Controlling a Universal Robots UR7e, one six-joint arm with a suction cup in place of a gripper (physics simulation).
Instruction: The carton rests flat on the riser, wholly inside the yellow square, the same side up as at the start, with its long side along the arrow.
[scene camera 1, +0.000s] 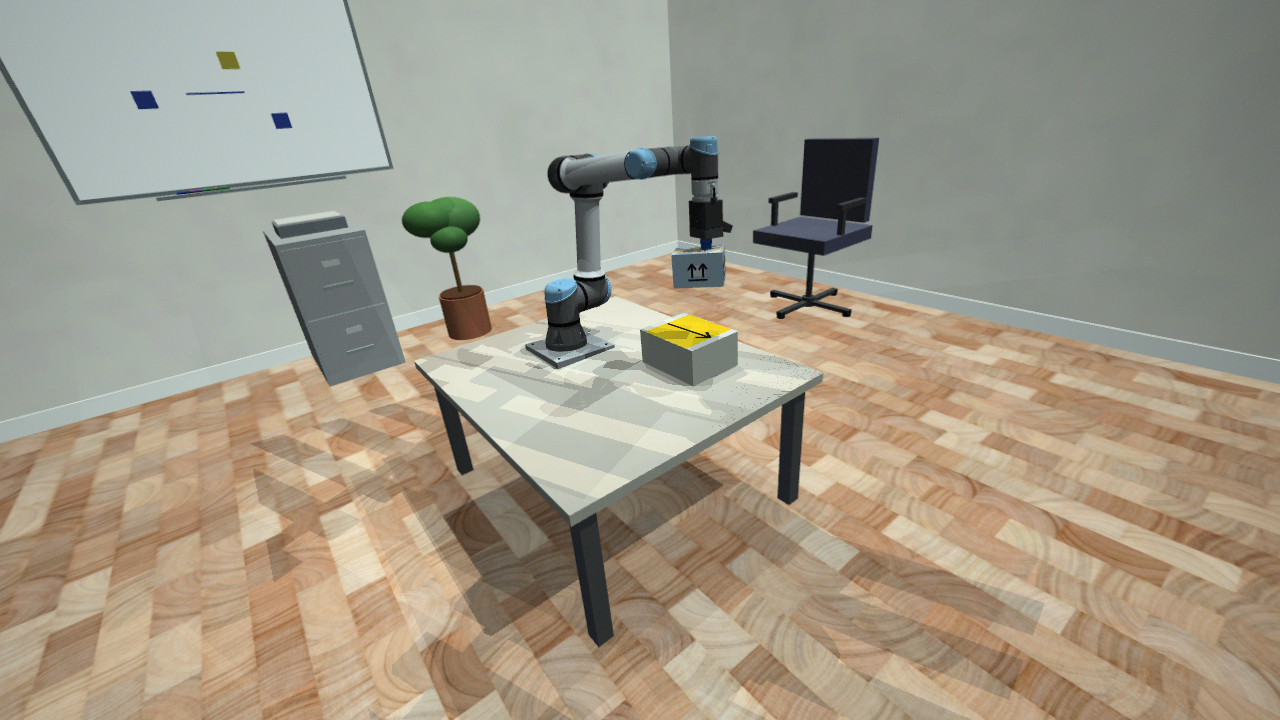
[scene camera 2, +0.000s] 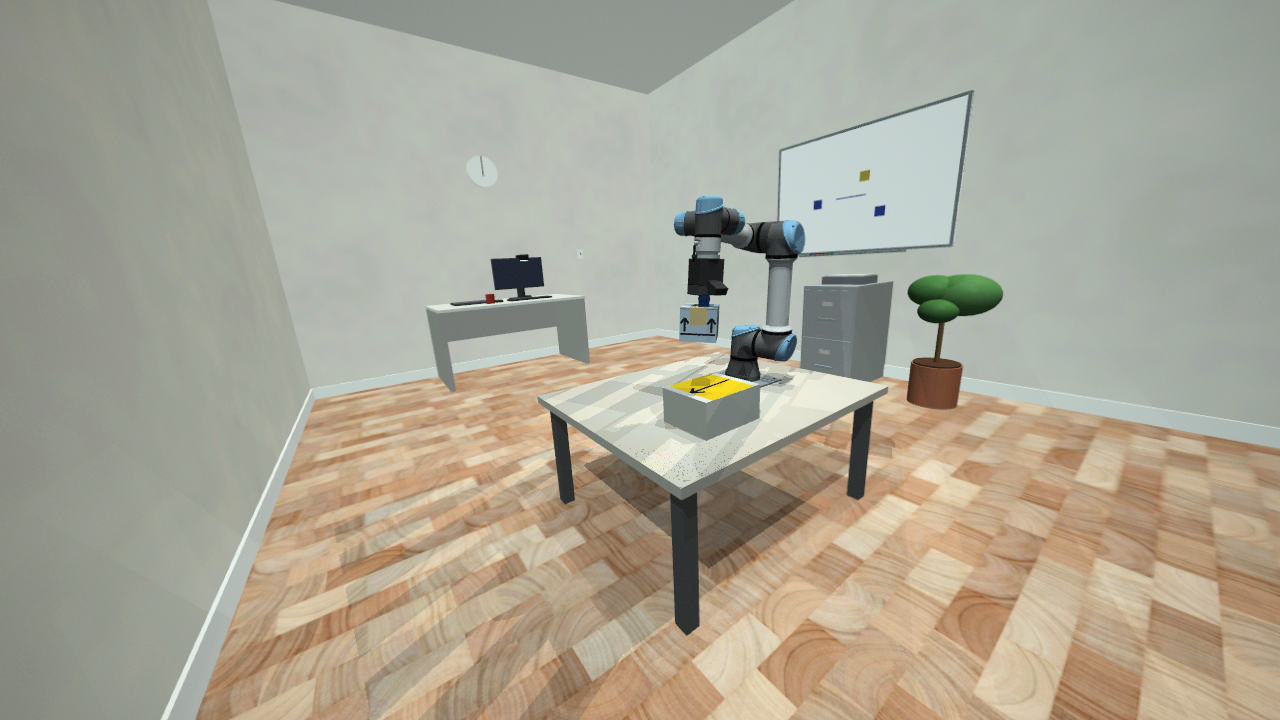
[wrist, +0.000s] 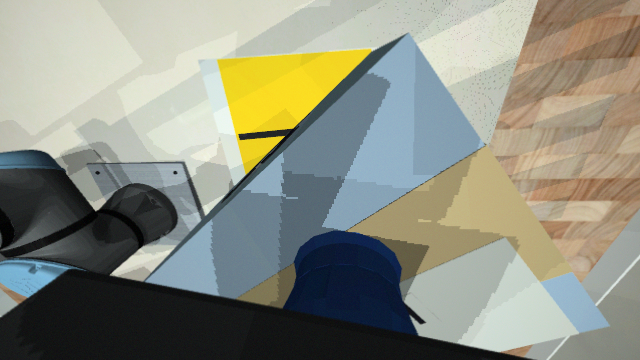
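A light blue carton (scene camera 1: 698, 269) (scene camera 2: 699, 324) (wrist: 370, 150) with up arrows on its sides and a tan tape strip hangs upright from my suction gripper (scene camera 1: 706, 246) (scene camera 2: 703, 305) (wrist: 345, 270), whose dark blue cup is on the carton's top face. The carton is in the air, higher than the riser and apart from it. The grey riser (scene camera 1: 666, 355) (scene camera 2: 689, 414) stands on the table. The yellow square (scene camera 1: 677, 334) (scene camera 2: 713, 388) (wrist: 280, 85) with a black arrow lies on its top. In the wrist view the carton hides part of the square and most of the arrow.
The table (scene camera 1: 572, 456) (scene camera 2: 617, 425) carries the riser and the arm's base plate (scene camera 1: 561, 359) (wrist: 187, 185). An office chair (scene camera 1: 812, 234), a potted plant (scene camera 1: 465, 313) (scene camera 2: 935, 385) and a filing cabinet (scene camera 1: 344, 304) (scene camera 2: 841, 331) stand around. A desk (scene camera 2: 510, 320) stands at the back wall.
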